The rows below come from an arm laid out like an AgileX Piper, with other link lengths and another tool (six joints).
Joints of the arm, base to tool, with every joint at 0 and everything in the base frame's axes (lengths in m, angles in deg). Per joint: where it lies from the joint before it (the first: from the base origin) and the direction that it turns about. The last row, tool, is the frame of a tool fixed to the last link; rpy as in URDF.
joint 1: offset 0 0 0.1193 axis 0 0 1
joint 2: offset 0 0 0 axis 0 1 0
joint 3: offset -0.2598 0 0.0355 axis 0 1 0
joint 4: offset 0.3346 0 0.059 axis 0.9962 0 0.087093
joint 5: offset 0 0 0 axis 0 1 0
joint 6: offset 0.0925 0 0.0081 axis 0.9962 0 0.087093
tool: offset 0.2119 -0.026 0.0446 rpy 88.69 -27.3 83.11
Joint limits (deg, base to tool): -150..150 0..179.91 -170..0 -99.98..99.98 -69.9..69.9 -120..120
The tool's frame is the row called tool.
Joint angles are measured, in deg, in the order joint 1, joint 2, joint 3, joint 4, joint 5, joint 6. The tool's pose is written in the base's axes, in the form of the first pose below.
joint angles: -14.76 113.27 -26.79 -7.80 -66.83 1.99
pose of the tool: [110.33, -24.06, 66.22, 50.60, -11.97, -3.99]
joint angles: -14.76 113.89 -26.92 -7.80 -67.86 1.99
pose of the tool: [109.77, -24.27, 66.47, 50.61, -11.95, -3.92]
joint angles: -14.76 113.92 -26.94 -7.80 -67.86 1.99
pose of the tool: [109.78, -24.27, 66.46, 50.61, -11.96, -3.93]
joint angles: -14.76 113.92 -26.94 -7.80 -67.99 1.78
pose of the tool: [109.59, -24.11, 66.60, 50.63, -11.95, -3.85]
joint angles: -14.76 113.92 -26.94 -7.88 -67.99 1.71
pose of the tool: [109.56, -24.04, 66.71, 50.64, -11.90, -3.85]
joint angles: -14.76 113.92 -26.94 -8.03 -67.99 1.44
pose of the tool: [109.48, -23.77, 66.95, 50.66, -11.82, -3.84]
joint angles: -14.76 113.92 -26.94 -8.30 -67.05 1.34
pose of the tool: [110.43, -23.37, 66.85, 50.60, -11.67, -4.33]
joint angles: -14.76 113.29 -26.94 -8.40 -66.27 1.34
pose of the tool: [110.56, -23.22, 66.88, 50.71, -11.67, -4.18]
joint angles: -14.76 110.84 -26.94 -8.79 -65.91 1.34
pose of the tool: [108.29, -23.39, 68.15, 51.34, -11.64, -2.13]
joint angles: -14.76 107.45 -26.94 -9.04 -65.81 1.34
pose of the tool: [104.71, -23.67, 69.82, 52.07, -11.70, 0.95]
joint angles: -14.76 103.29 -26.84 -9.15 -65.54 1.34
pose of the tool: [100.57, -23.90, 71.59, 52.66, -11.81, 4.62]
